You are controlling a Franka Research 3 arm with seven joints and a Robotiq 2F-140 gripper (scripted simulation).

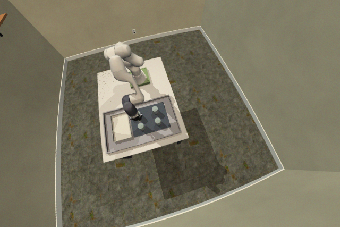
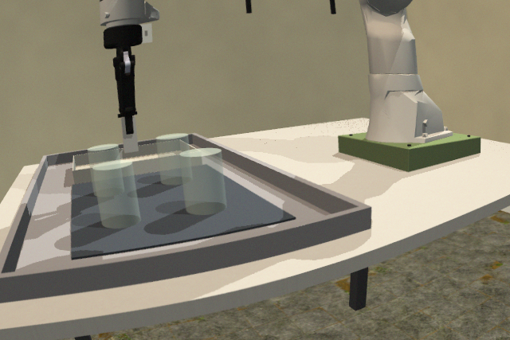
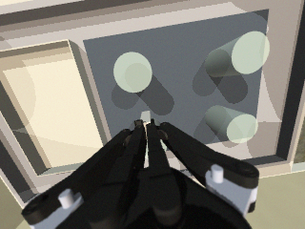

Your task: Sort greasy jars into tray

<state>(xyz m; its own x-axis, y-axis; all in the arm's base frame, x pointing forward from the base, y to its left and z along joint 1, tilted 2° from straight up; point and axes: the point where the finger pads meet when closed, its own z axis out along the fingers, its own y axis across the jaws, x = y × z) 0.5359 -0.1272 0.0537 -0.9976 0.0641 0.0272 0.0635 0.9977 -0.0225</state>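
Right now my hand is 100 mm above the dark mat, 90 mm to the right of it and 20 mm past it. From my hand the other things lie so: cream tray: 220 mm to the right, 100 mm below, 40 mm behind.
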